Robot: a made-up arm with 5 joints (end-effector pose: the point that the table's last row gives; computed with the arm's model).
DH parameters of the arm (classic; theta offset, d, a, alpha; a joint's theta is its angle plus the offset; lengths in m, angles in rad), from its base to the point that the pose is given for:
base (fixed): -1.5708 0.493 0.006 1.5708
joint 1: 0 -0.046 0.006 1.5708
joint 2: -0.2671 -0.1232 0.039 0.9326
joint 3: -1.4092 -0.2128 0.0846 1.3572
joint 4: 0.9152 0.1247 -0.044 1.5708
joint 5: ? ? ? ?
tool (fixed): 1.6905 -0.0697 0 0
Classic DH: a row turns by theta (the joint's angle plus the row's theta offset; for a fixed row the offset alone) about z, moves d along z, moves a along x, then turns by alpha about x.
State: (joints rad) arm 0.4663 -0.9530 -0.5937 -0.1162 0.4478
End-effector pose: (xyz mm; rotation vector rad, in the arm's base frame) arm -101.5 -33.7 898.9 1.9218 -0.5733 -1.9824
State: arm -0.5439 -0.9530 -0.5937 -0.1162 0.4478
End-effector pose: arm -101.5 -364.5 685.4 -1.8771 -0.4512 1.9846
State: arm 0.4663 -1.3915 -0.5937 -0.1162 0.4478
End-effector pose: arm -2.2 -72.6 918.5 1.6575 -0.1308 -1.8799
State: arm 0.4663 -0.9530 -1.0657 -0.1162 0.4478
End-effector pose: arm -118.2 -77.9 873.0 1.9712 -0.3101 -1.4847
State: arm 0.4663 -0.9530 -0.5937 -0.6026 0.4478
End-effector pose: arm -81.3 -81.6 864.4 2.1022 0.0930 -2.0503
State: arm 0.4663 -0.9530 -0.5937 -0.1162 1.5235
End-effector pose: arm -77.2 47.9 876.4 1.1293 -0.0814 -1.3929
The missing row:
joint 5: -0.2886 0.1235 -0.0615 -1.0369
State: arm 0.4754 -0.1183 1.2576 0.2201 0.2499
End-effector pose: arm -85.0 -7.9 954.2 0.2169 0.7949 1.2170
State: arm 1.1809 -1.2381 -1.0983 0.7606 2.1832
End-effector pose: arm -101.5 185.7 676.2 -0.5781 -0.6676 -0.4683
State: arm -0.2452 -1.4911 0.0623 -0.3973 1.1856
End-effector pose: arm 82.1 -270.6 825.1 1.5634 1.0958 -1.9359
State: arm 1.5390 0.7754 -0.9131 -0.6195 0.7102
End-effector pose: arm -161.4 290.7 352.3 1.9161 -1.7314 -0.1286
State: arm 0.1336 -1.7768 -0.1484 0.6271 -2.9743
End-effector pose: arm -58.2 -38.7 856.5 -0.6468 0.8048 -0.1134
